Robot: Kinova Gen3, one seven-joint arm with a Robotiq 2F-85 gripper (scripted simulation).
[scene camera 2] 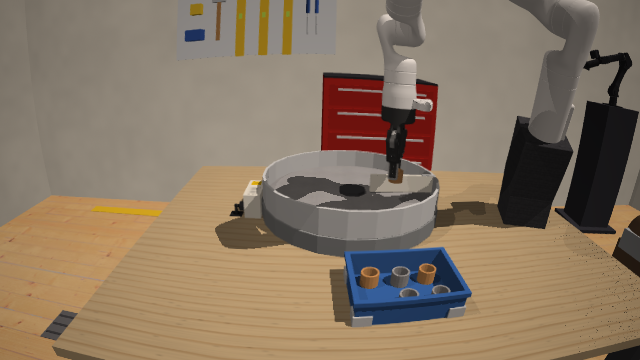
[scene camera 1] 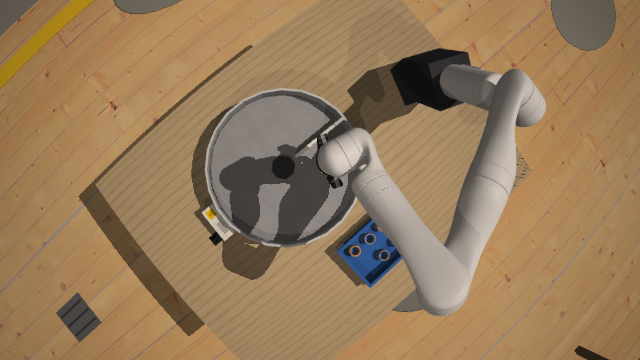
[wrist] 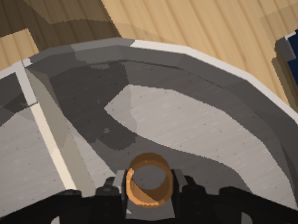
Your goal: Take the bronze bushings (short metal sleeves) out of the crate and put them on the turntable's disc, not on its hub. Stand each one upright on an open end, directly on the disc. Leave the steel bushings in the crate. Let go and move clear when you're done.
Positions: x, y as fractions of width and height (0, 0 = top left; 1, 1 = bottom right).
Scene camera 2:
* my gripper: 0.61, 0.49
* blue crate: 0.60, 0.85
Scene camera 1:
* blue crate: 0.58, 0.74
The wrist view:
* my gripper: 0.50, 0.81
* bronze bushing: 0.51, 0.89
